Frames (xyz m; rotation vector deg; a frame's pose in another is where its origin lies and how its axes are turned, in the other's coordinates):
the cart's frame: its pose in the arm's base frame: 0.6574 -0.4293 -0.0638 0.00 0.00 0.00
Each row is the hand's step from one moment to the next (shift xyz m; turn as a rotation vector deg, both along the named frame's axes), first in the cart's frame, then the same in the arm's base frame.
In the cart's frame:
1: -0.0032 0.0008 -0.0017 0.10 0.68 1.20
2: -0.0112 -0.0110 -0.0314 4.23 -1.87 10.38
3: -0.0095 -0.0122 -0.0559 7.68 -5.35 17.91
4: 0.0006 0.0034 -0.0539 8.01 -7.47 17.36
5: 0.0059 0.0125 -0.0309 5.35 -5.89 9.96
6: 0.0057 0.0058 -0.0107 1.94 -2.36 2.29
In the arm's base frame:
1: -0.0032 0.0008 -0.0017 0.10 0.68 1.20
2: -0.0112 -0.0110 -0.0314 4.23 -1.87 10.38
3: -0.0095 -0.0122 -0.0559 7.68 -5.35 17.91
4: 0.0006 0.0034 -0.0539 8.01 -7.47 17.36
5: 0.0059 0.0125 -0.0309 5.35 -5.89 9.96
6: 0.0057 0.0058 -0.0107 1.94 -2.36 2.29

